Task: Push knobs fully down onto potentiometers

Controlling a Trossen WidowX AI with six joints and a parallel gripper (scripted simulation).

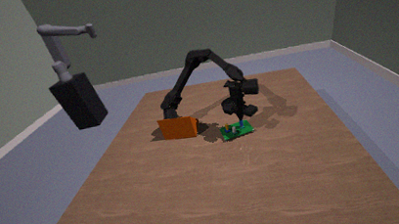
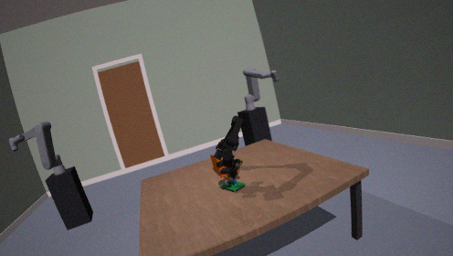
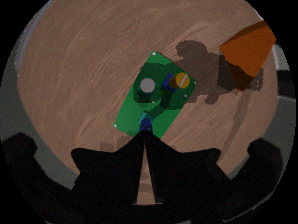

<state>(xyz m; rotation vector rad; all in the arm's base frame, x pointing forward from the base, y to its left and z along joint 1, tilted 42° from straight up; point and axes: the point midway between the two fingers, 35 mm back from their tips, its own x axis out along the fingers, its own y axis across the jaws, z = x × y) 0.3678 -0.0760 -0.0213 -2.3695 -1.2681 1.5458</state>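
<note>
Right now my gripper tip is 1 cm above the blue knob.
</note>
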